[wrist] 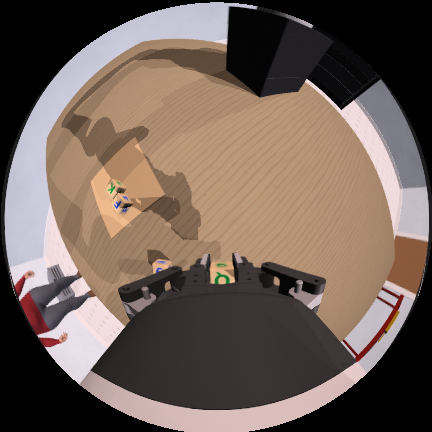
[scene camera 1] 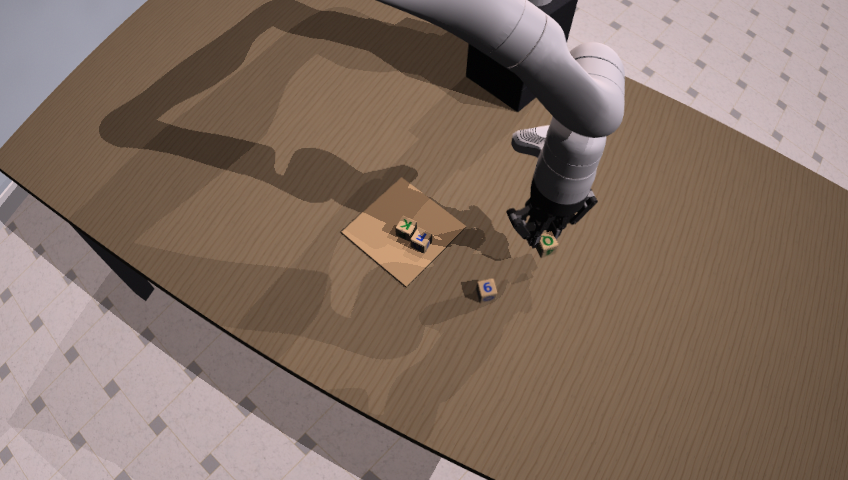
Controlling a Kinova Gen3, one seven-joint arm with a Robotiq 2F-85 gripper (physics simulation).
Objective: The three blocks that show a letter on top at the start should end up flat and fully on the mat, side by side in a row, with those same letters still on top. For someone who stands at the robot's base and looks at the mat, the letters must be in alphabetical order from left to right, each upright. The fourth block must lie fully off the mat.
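Frame: origin at the arm's base, x ahead, y left, z up, level; centimetres.
Seen in the pictures: gripper, fingertip midpoint: [wrist: 221, 261] [scene camera 1: 541, 239].
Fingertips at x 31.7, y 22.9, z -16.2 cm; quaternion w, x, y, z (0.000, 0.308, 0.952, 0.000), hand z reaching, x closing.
Observation:
A point is followed by its place in that frame.
My gripper [scene camera 1: 540, 239] {x 31.7, y 22.9, z -16.2 cm} [wrist: 221, 261] {x 31.7, y 22.9, z -16.2 cm} is shut on the Q block [scene camera 1: 547, 244] {x 33.1, y 24.3, z -14.0 cm} [wrist: 221, 274] {x 32.1, y 23.4, z -14.1 cm} and holds it above the table, to the right of the mat in the scene view. A green Q shows on it. The K block [scene camera 1: 405, 227] {x 40.3, y 4.2, z -19.6 cm} [wrist: 115, 188] {x 39.1, y 4.8, z -19.7 cm}, green letter on top, and the F block [scene camera 1: 420, 240] {x 40.8, y 7.4, z -19.6 cm} [wrist: 121, 203] {x 39.4, y 7.8, z -19.6 cm}, blue letter on top, lie side by side on the tan square mat [scene camera 1: 406, 276] {x 45.9, y 8.5, z -22.1 cm} [wrist: 111, 227] {x 45.7, y 8.1, z -22.1 cm}. The block with a blue 6 or 9 on top [scene camera 1: 487, 289] {x 41.4, y 20.0, z -20.0 cm} [wrist: 161, 266] {x 40.2, y 19.4, z -20.0 cm} lies on the table off the mat; the gripper partly hides it in the wrist view.
The black robot pedestal [scene camera 1: 495, 77] {x 6.5, y -0.8, z -17.6 cm} [wrist: 265, 55] {x 7.1, y 3.6, z -11.1 cm} stands at the table's edge. The arm's shadow crosses the wooden table [scene camera 1: 684, 297] {x 22.7, y 47.7, z -22.5 cm} [wrist: 260, 165] {x 18.6, y 16.7, z -22.5 cm} and part of the mat. A person in red [wrist: 37, 307] shows beyond the table in the wrist view.

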